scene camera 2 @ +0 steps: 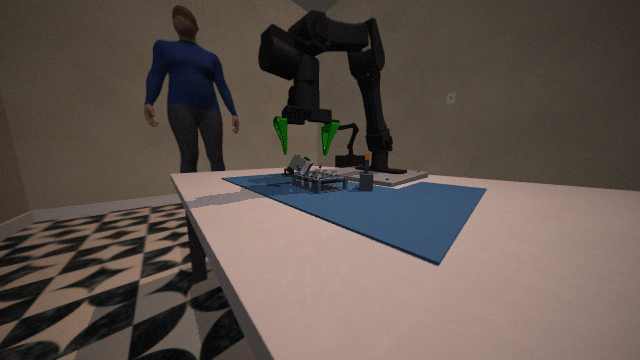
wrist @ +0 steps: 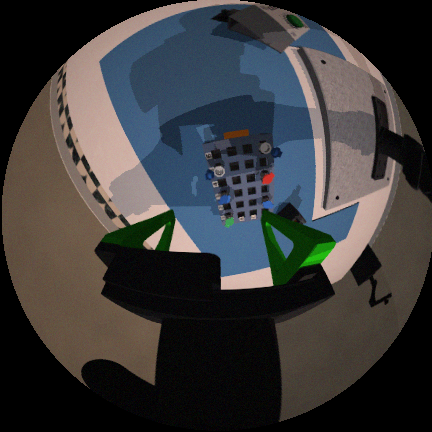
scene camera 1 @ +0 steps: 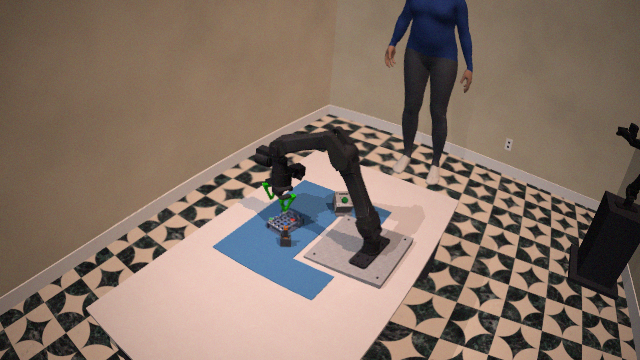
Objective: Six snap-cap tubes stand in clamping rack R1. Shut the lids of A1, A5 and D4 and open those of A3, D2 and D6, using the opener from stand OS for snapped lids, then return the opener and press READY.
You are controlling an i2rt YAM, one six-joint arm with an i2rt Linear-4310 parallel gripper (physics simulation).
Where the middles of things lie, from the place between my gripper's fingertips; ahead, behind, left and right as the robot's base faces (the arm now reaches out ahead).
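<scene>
Grey box with green button point(wrist: 276, 36): 250 mm to the right of my hand, 140 mm behind, 40 mm below.
</scene>
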